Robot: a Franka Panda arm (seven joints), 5 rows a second.
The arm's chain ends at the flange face. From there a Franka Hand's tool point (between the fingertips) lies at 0.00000 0.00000 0.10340 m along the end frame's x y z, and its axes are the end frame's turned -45 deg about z.
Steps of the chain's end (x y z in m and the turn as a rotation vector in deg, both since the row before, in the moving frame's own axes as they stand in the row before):
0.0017, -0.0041, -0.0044, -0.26, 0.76, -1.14
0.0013, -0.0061, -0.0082, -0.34, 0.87, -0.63
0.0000, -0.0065, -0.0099, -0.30, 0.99, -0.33
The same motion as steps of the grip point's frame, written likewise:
0.0048, -0.0004, -0.0044, -0.72, 0.35, -1.14
0.0059, -0.0019, -0.0082, -0.86, 0.37, -0.63
0.0055, -0.0030, -0.0099, -0.91, 0.49, -0.33

